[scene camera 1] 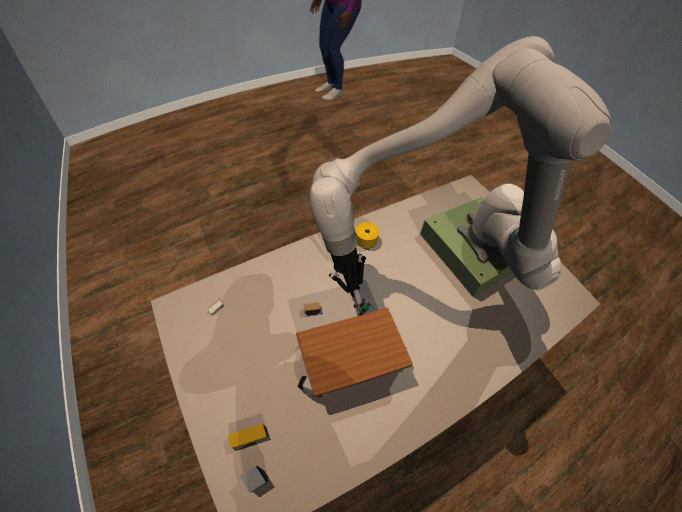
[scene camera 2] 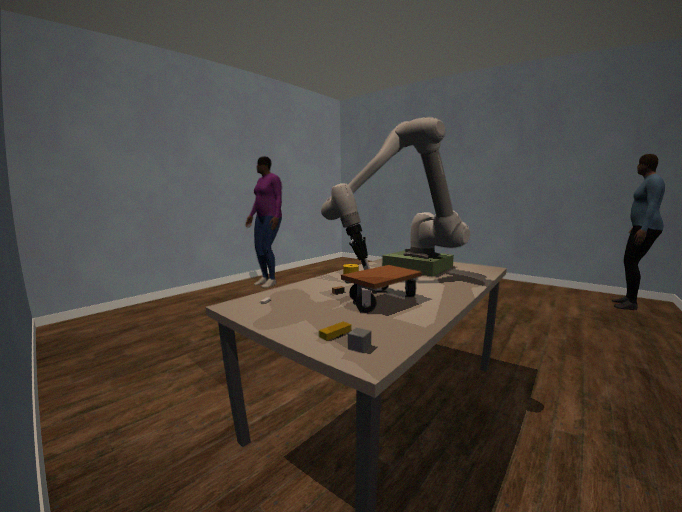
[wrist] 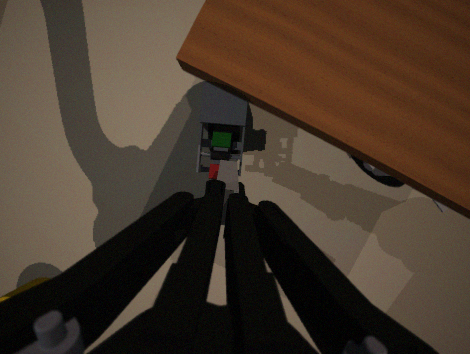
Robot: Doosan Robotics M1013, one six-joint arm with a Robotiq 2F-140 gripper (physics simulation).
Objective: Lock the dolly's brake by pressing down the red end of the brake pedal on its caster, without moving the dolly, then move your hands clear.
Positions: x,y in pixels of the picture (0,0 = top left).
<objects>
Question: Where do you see a caster bracket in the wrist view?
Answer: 217,106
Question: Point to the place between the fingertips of my gripper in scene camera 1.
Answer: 357,301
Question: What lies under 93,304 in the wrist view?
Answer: My gripper.
</objects>
